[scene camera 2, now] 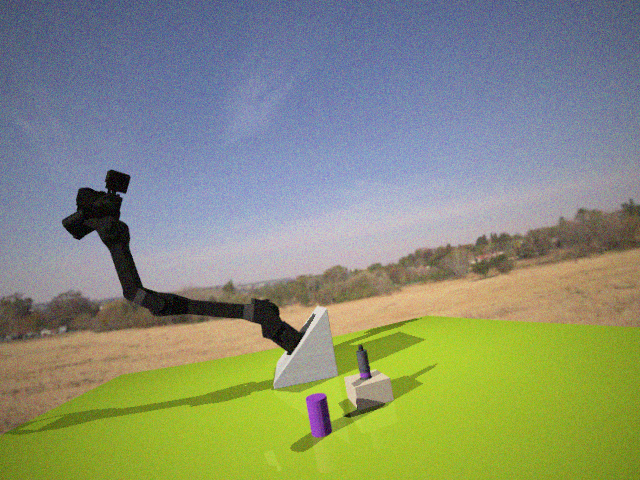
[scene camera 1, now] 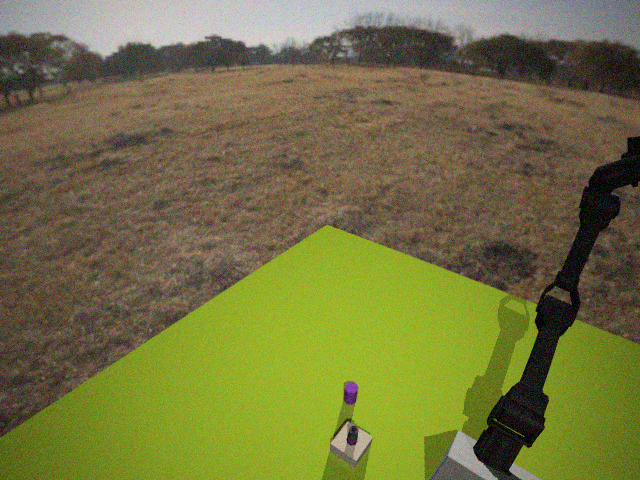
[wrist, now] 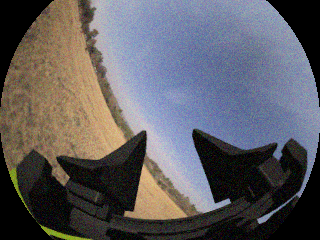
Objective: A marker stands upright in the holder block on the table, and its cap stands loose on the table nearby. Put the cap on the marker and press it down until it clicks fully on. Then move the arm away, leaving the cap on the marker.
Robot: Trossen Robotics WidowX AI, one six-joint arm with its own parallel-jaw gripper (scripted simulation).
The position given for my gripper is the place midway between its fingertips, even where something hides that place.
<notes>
In view: my gripper [scene camera 2: 117, 196], a purple marker cap [scene camera 2: 318, 410] and a beige holder block [scene camera 2: 374, 394].
My gripper is seen too in the wrist view [wrist: 170, 133]. The wrist view misses the purple marker cap: it is out of frame.
</notes>
